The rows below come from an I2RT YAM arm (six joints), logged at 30 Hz.
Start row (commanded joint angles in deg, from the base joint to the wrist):
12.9, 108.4, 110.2, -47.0, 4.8, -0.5
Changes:
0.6, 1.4, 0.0, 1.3, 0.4, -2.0
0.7, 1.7, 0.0, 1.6, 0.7, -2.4
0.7, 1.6, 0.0, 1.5, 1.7, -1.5
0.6, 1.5, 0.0, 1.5, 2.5, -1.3
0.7, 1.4, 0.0, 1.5, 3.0, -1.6
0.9, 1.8, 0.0, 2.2, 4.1, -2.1
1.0, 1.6, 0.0, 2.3, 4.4, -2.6
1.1, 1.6, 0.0, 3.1, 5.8, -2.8
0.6, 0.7, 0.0, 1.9, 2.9, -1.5
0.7, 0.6, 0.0, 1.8, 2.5, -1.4
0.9, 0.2, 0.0, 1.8, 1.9, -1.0
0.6, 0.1, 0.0, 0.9, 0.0, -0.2
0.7, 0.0, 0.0, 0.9, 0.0, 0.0
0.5, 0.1, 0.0, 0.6, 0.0, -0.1
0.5, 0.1, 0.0, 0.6, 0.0, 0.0
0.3, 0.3, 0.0, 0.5, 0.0, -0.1
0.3, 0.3, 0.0, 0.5, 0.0, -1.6
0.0, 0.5, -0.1, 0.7, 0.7, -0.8
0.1, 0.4, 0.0, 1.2, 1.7, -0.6
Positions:
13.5, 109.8, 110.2, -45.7, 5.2, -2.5
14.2, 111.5, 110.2, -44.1, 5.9, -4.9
14.9, 113.1, 110.2, -42.6, 7.6, -6.4
15.5, 114.6, 110.2, -41.1, 10.1, -7.7
16.2, 116.0, 110.2, -39.6, 13.1, -9.3
17.1, 117.8, 110.2, -37.4, 17.2, -11.4
18.1, 119.4, 110.2, -35.1, 21.6, -14.0
19.2, 121.0, 110.2, -32.0, 27.4, -16.8
19.8, 121.7, 110.2, -30.1, 30.3, -18.3
20.5, 122.3, 110.2, -28.3, 32.8, -19.7
21.4, 122.5, 110.2, -26.5, 34.7, -20.7
22.0, 122.6, 110.2, -25.6, 34.7, -20.9
22.7, 122.6, 110.2, -24.7, 34.7, -20.9
23.2, 122.7, 110.2, -24.1, 34.7, -21.0
23.7, 122.8, 110.2, -23.5, 34.7, -21.0
24.0, 123.1, 110.2, -23.0, 34.7, -21.1
24.3, 123.4, 110.2, -22.5, 34.7, -22.7
24.3, 123.9, 110.1, -21.8, 35.4, -23.5
24.4, 124.3, 110.1, -20.6, 37.1, -24.1

